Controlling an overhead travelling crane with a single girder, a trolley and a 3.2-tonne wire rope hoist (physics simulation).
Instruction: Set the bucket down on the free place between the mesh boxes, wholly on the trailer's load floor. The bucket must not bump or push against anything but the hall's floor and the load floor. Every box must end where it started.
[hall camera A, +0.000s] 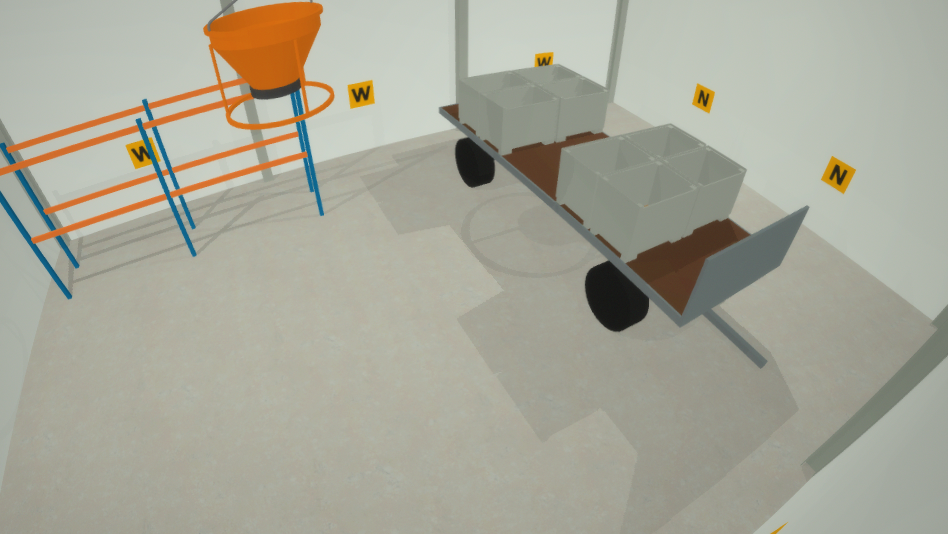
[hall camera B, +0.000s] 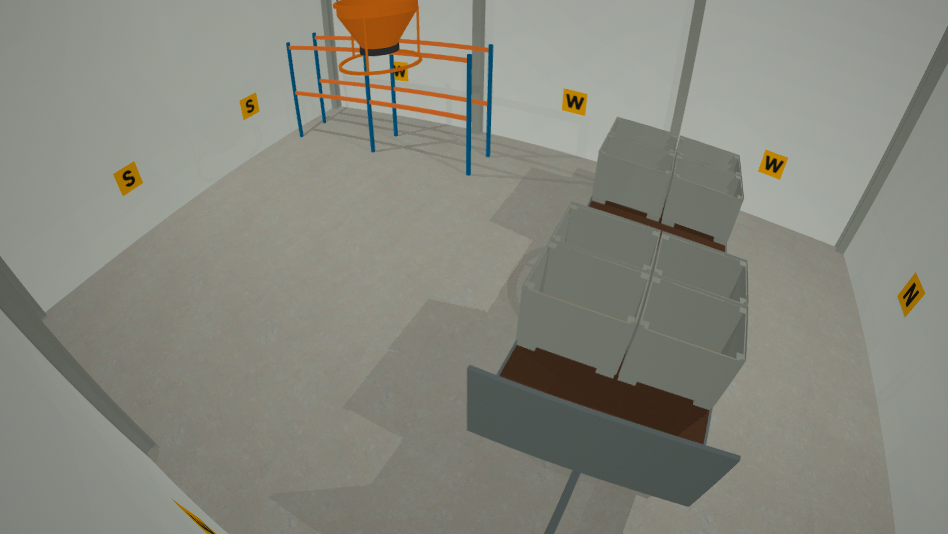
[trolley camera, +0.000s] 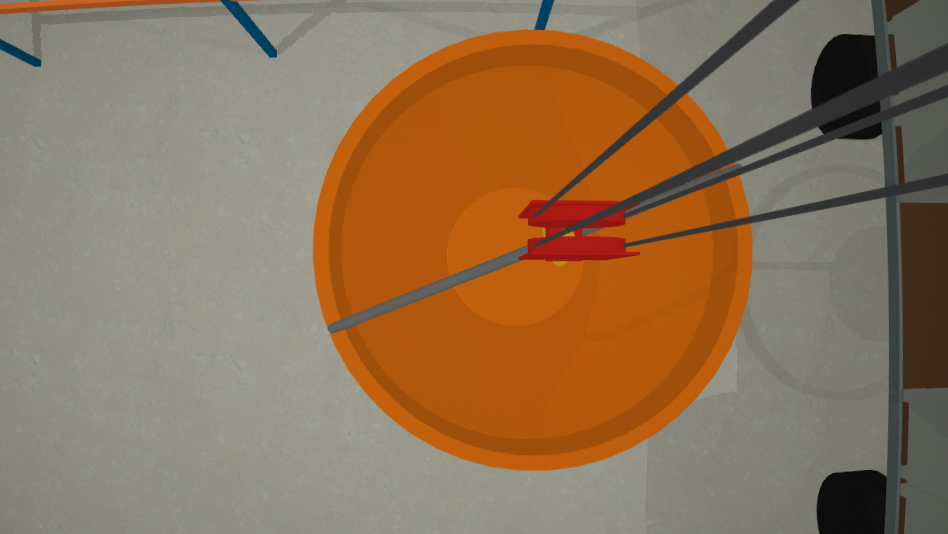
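Observation:
The orange bucket (hall camera A: 265, 56) (hall camera B: 376, 23) (trolley camera: 411, 199) hangs upright high above the hall floor, left of the trailer in hall camera A. My hook (trolley camera: 560, 233), under its red block, is shut on the bucket's grey bail; it is out of view in both hall views. The brown load floor (hall camera A: 537, 169) (hall camera B: 653, 223) (trolley camera: 925, 298) shows between the rear mesh boxes (hall camera A: 527, 122) (hall camera B: 630, 179) and the front mesh boxes (hall camera A: 626, 212) (hall camera B: 577, 315). In the trolley view the bucket is left of the trailer's side rail (trolley camera: 893, 298), apart from it.
A rack with blue posts (hall camera A: 168, 192) (hall camera B: 469, 119) (trolley camera: 248, 26) and orange rails stands by the W wall, behind the bucket in both hall views. A grey headboard (hall camera A: 746, 265) (hall camera B: 597, 431) closes the trailer's front end. Black wheels (hall camera A: 615, 297) (trolley camera: 849, 86) stand below the load floor.

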